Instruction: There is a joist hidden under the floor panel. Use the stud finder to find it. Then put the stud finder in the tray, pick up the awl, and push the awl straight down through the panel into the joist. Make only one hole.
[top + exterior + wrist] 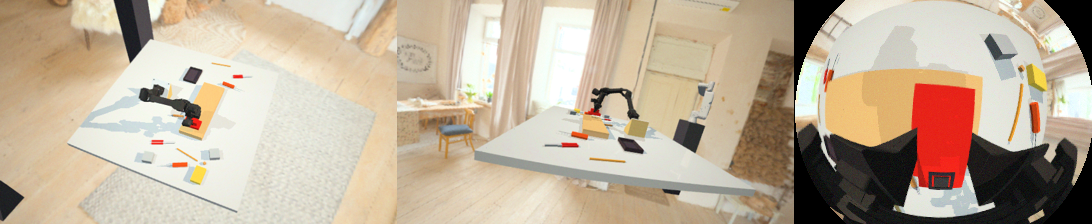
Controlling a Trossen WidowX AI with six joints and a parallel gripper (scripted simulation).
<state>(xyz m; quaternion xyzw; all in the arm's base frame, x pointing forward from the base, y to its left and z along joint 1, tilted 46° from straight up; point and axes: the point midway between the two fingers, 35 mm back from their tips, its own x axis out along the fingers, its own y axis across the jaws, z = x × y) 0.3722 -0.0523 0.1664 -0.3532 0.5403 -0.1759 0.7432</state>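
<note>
My gripper tip is now 49 cm to the right of the dark tray, 27 cm past it and 8 cm above it. Also, from my gripper tip: stud finder (2 cm behind, 2 cm above); then yellow block (31 cm to the right, 20 cm ahead, 8 cm below).
</note>
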